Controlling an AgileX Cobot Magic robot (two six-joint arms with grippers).
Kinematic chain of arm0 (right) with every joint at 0, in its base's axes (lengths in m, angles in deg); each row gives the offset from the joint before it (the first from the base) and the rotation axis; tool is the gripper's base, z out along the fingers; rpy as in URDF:
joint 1: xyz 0 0 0.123 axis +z
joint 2: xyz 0 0 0 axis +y
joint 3: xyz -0.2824 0 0.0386 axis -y
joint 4: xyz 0.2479 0 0.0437 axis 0.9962 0 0.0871
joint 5: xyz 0 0 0 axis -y
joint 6: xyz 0.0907 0 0.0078 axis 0.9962 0 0.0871
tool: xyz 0 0 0 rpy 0 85 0
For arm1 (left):
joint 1: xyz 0 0 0.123 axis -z
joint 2: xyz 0 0 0 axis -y
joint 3: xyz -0.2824 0 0.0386 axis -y
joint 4: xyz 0.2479 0 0.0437 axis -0.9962 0 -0.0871
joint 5: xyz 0 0 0 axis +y
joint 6: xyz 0.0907 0 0.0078 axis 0.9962 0 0.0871
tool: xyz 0 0 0 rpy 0 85 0
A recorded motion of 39 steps. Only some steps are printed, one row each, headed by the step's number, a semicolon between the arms.
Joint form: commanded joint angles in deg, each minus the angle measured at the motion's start. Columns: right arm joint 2, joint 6, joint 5, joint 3, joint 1, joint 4; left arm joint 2, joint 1, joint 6, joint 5, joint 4, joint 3.
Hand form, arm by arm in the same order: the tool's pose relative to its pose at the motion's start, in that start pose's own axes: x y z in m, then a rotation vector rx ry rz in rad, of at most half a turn. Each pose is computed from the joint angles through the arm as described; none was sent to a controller.
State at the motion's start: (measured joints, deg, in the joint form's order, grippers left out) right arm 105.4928 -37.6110 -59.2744 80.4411 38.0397 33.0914; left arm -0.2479 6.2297 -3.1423 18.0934 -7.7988 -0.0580
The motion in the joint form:
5: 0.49 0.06 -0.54 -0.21 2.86 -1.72; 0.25 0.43 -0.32 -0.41 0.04 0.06
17: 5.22 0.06 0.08 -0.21 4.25 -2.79; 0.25 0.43 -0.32 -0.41 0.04 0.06
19: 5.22 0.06 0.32 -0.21 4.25 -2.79; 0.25 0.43 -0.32 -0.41 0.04 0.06
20: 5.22 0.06 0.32 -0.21 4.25 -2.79; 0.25 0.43 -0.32 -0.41 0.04 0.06
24: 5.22 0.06 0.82 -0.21 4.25 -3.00; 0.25 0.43 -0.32 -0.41 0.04 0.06
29: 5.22 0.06 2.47 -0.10 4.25 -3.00; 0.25 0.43 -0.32 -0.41 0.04 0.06
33: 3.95 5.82 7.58 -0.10 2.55 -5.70; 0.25 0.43 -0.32 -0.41 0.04 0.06
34: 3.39 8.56 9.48 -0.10 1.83 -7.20; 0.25 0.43 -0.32 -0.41 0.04 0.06
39: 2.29 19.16 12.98 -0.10 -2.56 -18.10; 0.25 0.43 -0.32 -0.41 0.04 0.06
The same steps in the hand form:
5: 0.0001 0.0137 0.0118 -0.0082 0.0501 -0.0515; -0.0012 -0.0004 -0.0004 0.0075 -0.0131 -0.0048
17: 0.0042 0.0065 0.0446 -0.0210 0.1292 -0.0458; -0.0012 -0.0004 -0.0004 0.0075 -0.0131 -0.0048
19: 0.0039 0.0063 0.0447 -0.0185 0.1258 -0.0459; -0.0012 -0.0004 -0.0004 0.0075 -0.0131 -0.0048
20: 0.0039 0.0063 0.0447 -0.0185 0.1258 -0.0459; -0.0012 -0.0004 -0.0004 0.0075 -0.0131 -0.0048
24: 0.0034 0.0056 0.0448 -0.0110 0.1206 -0.0483; -0.0012 -0.0004 -0.0004 0.0075 -0.0131 -0.0048
29: 0.0008 0.0041 0.0447 0.0065 0.0957 -0.0500; -0.0012 -0.0004 -0.0004 0.0075 -0.0131 -0.0048
33: -0.0039 -0.0100 0.0316 0.1073 0.0131 0.0356; -0.0012 -0.0004 -0.0004 0.0075 -0.0131 -0.0048
34: -0.0052 -0.0159 0.0255 0.1492 -0.0186 0.0727; -0.0012 -0.0004 -0.0004 0.0075 -0.0131 -0.0048
39: 0.0028 -0.0520 0.0014 0.3365 -0.0517 0.1937; -0.0012 -0.0004 -0.0004 0.0075 -0.0131 -0.0048

